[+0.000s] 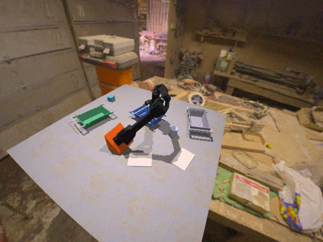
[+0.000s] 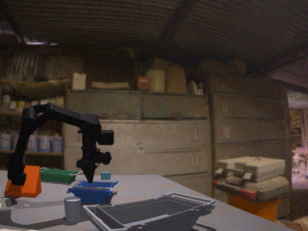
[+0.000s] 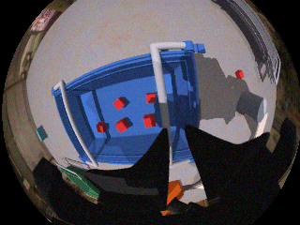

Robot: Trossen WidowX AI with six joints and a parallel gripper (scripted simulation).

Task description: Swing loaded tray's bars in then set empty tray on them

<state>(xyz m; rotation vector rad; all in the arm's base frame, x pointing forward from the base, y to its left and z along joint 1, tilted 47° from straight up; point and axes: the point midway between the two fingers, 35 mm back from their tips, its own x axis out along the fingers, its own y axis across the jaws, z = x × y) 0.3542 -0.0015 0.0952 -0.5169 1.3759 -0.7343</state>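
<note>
Now: gripper tip 250 mm past the green tray, 460 mm to the right of it and 40 mm above it. Also, from my gripper tip: teal block: 70 mm ahead, 590 mm to the left, 60 mm below; red block: 20 mm ahead, 180 mm to the right, 80 mm below; grey cylinder: 50 mm behind, 200 mm to the right, 50 mm below.
</note>
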